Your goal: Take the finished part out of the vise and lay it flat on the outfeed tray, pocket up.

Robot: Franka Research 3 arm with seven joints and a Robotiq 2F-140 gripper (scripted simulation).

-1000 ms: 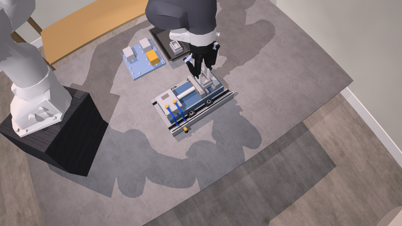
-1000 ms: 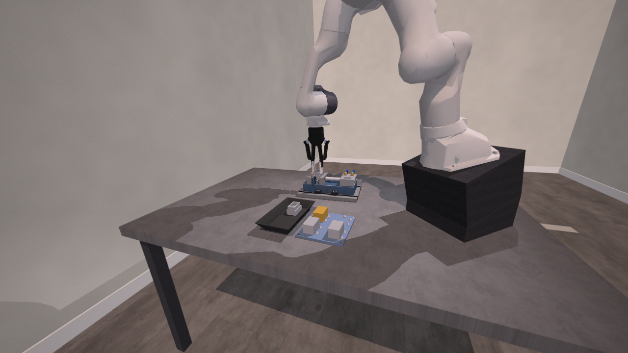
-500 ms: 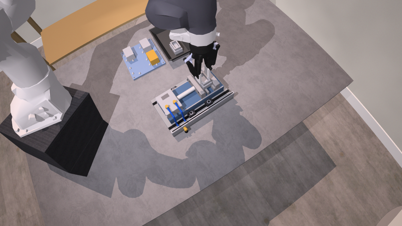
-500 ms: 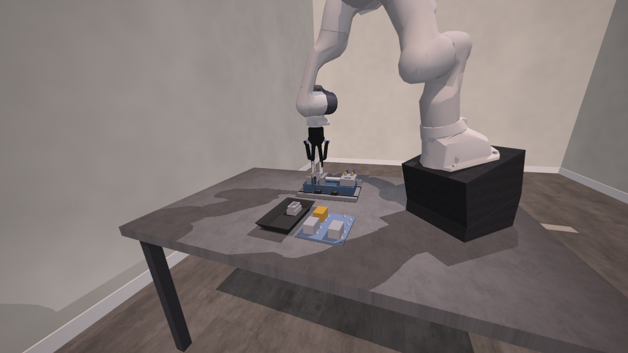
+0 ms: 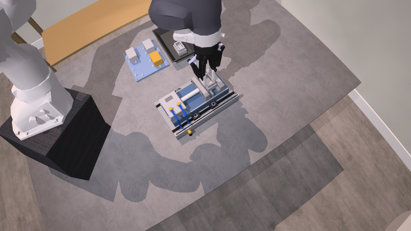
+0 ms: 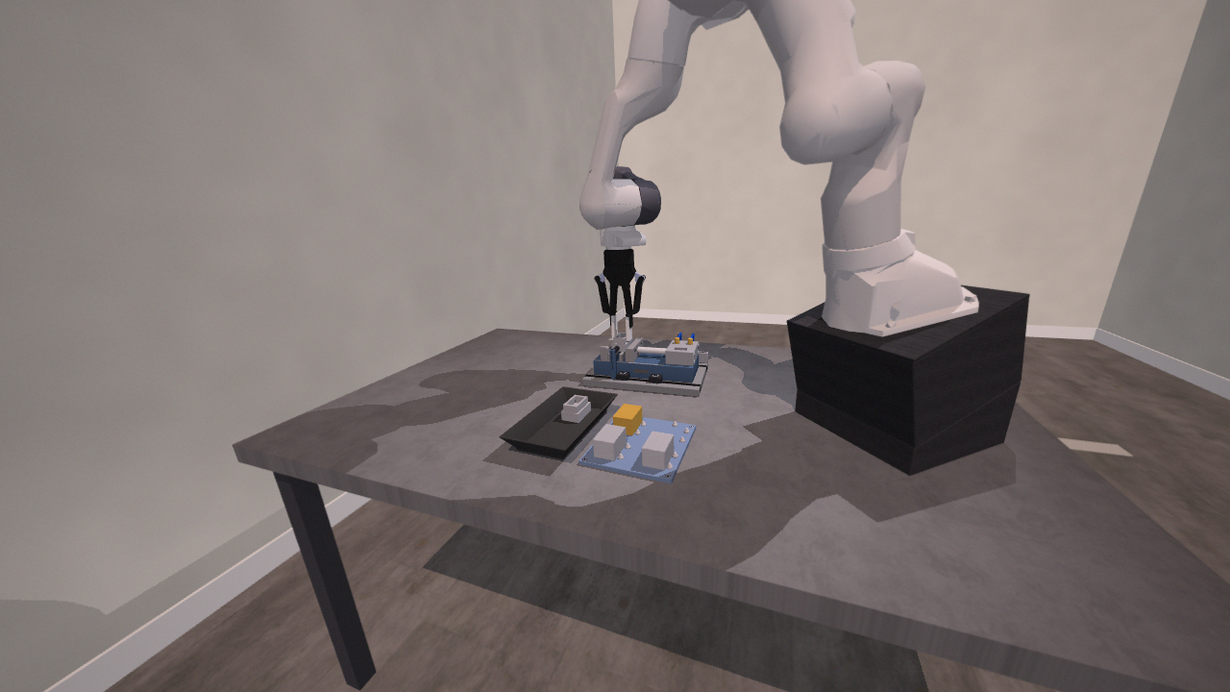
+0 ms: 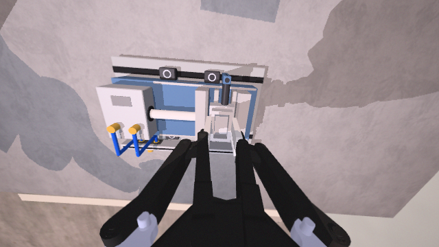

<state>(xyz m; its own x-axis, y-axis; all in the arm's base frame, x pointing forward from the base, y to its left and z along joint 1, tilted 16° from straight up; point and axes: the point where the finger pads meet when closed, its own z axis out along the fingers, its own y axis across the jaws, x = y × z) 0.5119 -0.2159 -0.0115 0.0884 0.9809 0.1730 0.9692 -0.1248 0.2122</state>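
The vise is 70 mm behind my hand, 10 mm to the left of it and 100 mm below it. Also, from my hand: orange block (70 mm behind, 290 mm to the left, 110 mm below); then light blue fixture plate (110 mm behind, 340 mm to the left, 130 mm below).
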